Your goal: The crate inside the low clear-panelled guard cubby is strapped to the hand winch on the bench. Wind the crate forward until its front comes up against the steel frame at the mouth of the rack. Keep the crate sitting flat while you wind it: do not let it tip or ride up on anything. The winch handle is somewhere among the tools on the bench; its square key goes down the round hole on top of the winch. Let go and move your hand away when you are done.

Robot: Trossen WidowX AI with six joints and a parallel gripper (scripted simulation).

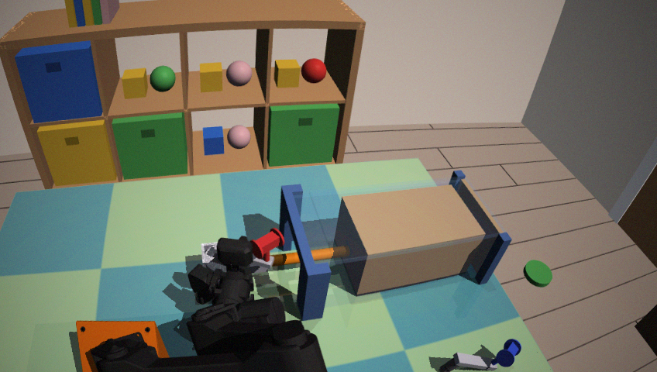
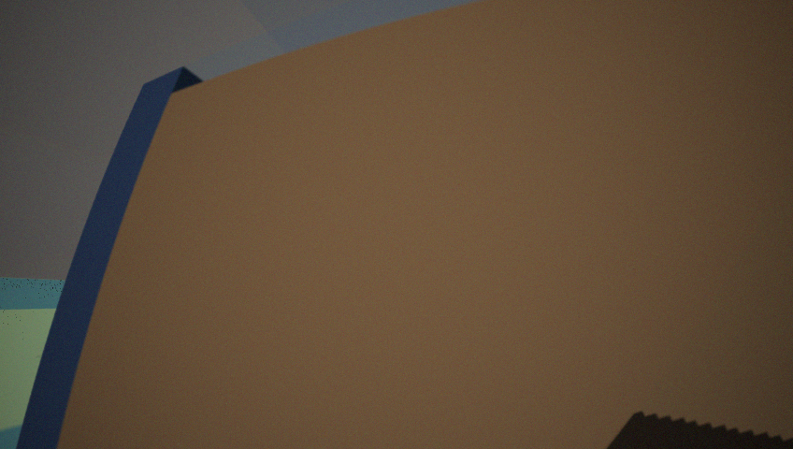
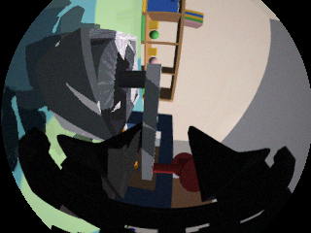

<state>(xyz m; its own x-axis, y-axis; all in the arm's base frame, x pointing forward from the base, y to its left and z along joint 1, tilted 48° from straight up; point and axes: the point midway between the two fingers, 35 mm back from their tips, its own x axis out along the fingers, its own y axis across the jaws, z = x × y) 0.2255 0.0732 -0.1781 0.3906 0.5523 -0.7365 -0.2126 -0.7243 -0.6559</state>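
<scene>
The red knob lies 40 mm ahead of my gripper tip, 40 mm to the right of it and 20 mm above it. Also, from my gripper tip: blue frame (110 mm ahead, 30 mm below); then crank handle (10 mm ahead, 20 mm to the right, 10 mm below); then grey winch (60 mm behind, 10 mm to the left, 100 mm below).
</scene>
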